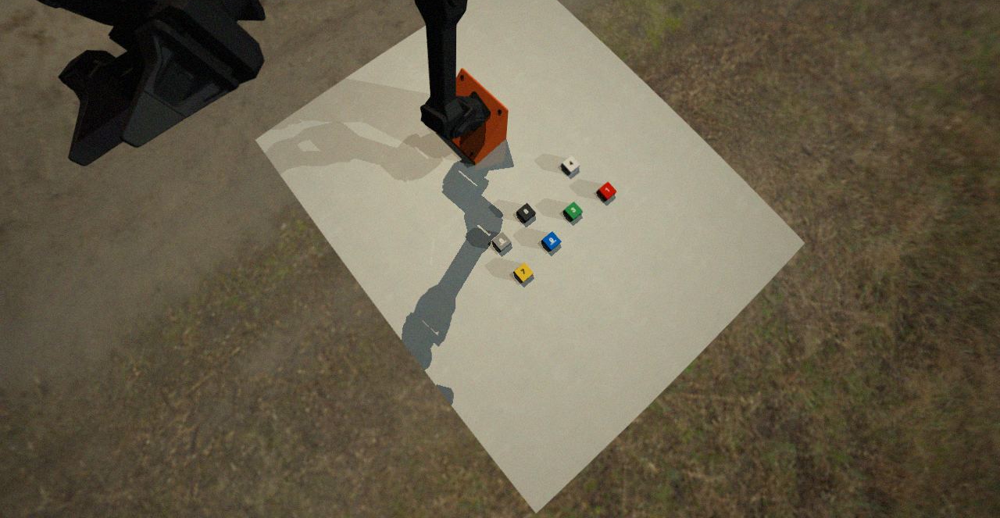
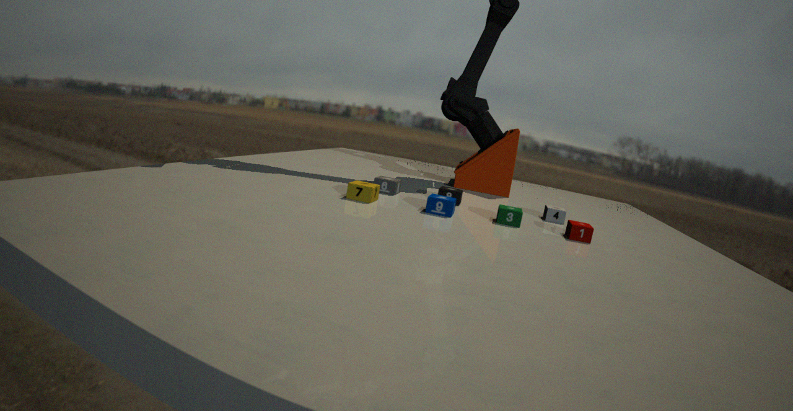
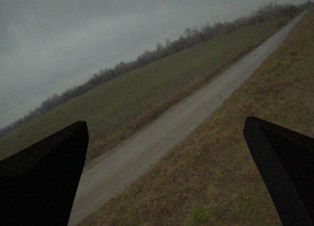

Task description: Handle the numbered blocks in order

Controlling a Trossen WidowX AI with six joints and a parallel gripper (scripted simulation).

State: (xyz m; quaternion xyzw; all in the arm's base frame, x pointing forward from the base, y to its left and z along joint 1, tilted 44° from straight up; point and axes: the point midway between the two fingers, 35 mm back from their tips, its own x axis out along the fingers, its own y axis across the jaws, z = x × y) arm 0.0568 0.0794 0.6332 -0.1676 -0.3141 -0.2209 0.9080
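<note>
Right now my gripper tip is 590 mm above the red block, 560 mm to the right of it and 170 mm short of it. Round my gripper tip: yellow block (590 mm below, 280 mm to the left, 210 mm ahead); then grey block 6 (590 mm below, 280 mm to the left, 120 mm ahead); then black block marked 8 (590 mm below, 370 mm to the left, 100 mm ahead).
</note>
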